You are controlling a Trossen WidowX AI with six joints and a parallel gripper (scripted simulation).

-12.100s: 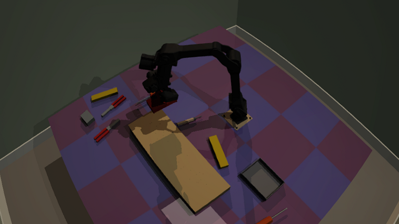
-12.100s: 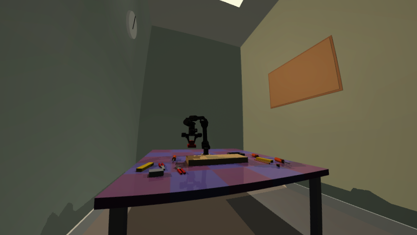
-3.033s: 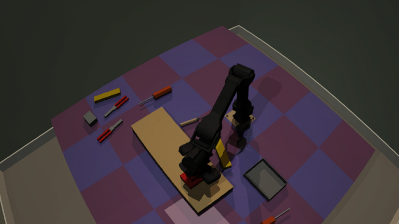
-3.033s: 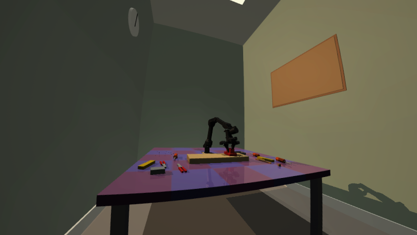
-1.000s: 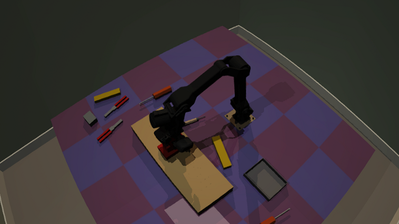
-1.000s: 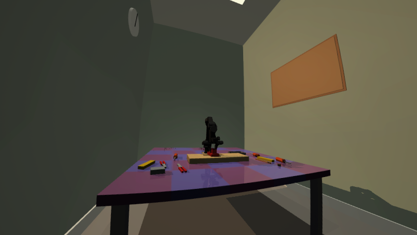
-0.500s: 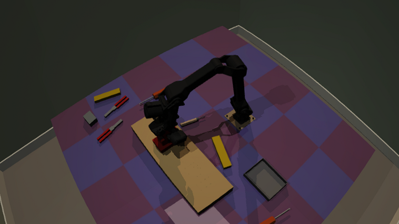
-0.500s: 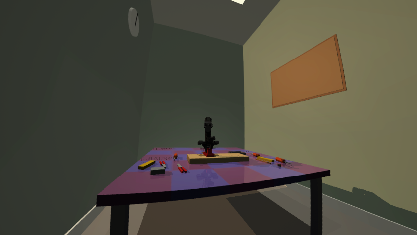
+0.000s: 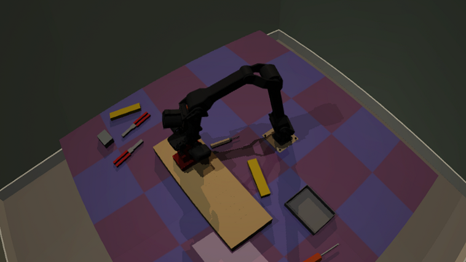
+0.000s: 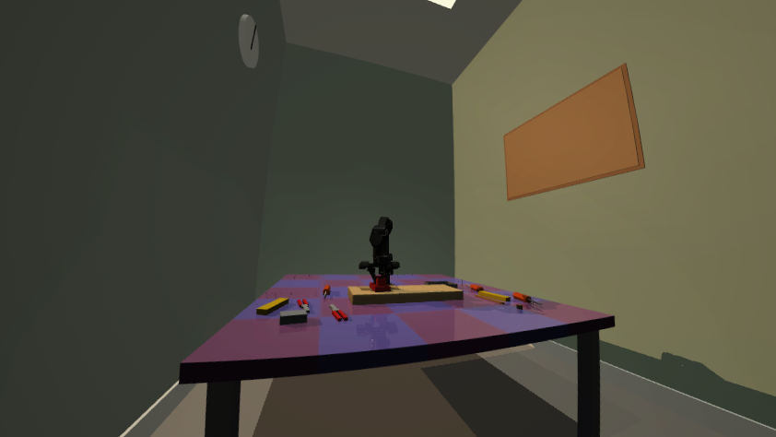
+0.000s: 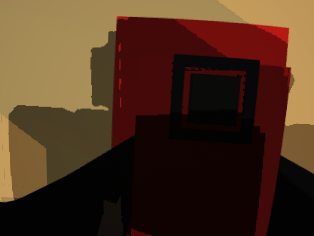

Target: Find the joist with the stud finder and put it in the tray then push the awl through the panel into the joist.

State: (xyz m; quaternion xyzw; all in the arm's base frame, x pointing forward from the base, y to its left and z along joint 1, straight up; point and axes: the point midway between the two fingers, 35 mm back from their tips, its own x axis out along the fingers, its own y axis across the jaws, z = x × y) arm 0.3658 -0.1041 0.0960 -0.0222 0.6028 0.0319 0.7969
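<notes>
The grey tray is 260 mm behind my gripper tip, 430 mm to the left of it and 50 mm below it. From my gripper tip the other things lie so: stud finder 10 mm ahead, 20 mm above; grey block 280 mm ahead, 320 mm to the right, 50 mm below; awl 180 mm behind, 10 mm to the right, 60 mm below.
</notes>
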